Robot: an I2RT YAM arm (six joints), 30 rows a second.
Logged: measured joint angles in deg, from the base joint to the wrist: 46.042 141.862 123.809 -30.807 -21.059 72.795; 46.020 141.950 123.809 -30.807 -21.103 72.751; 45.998 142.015 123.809 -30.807 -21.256 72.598; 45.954 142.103 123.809 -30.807 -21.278 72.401; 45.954 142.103 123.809 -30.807 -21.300 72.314; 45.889 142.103 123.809 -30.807 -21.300 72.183; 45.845 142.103 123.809 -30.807 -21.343 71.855; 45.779 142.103 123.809 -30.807 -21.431 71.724; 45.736 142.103 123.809 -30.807 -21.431 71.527; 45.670 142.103 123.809 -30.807 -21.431 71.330; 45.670 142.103 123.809 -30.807 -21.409 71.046; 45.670 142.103 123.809 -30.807 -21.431 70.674; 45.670 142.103 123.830 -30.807 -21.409 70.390; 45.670 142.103 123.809 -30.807 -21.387 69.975; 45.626 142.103 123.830 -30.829 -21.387 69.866; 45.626 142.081 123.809 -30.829 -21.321 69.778; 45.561 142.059 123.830 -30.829 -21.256 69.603; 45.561 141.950 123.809 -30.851 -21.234 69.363; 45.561 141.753 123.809 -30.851 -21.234 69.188
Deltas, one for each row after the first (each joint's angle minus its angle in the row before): -0.022 0.088 0.000 0.000 -0.044 -0.044; -0.022 0.065 0.000 0.000 -0.153 -0.153; -0.044 0.088 0.000 0.000 -0.022 -0.197; 0.000 0.000 0.000 0.000 -0.022 -0.087; -0.065 0.000 0.000 0.000 0.000 -0.131; -0.044 0.000 0.000 0.000 -0.043 -0.328; -0.066 0.000 0.000 0.000 -0.088 -0.131; -0.043 0.000 0.000 0.000 0.000 -0.197; -0.066 0.000 0.000 0.000 0.000 -0.197; 0.000 0.000 0.000 0.000 0.022 -0.284; 0.000 0.000 0.000 0.000 -0.022 -0.372; 0.000 0.000 0.021 0.000 0.022 -0.284; 0.000 0.000 -0.021 0.000 0.022 -0.415; -0.044 0.000 0.021 -0.022 0.000 -0.109; 0.000 -0.022 -0.021 0.000 0.066 -0.088; -0.065 -0.022 0.021 0.000 0.065 -0.175; 0.000 -0.109 -0.021 -0.022 0.022 -0.240; 0.000 -0.197 0.000 0.000 0.000 -0.175
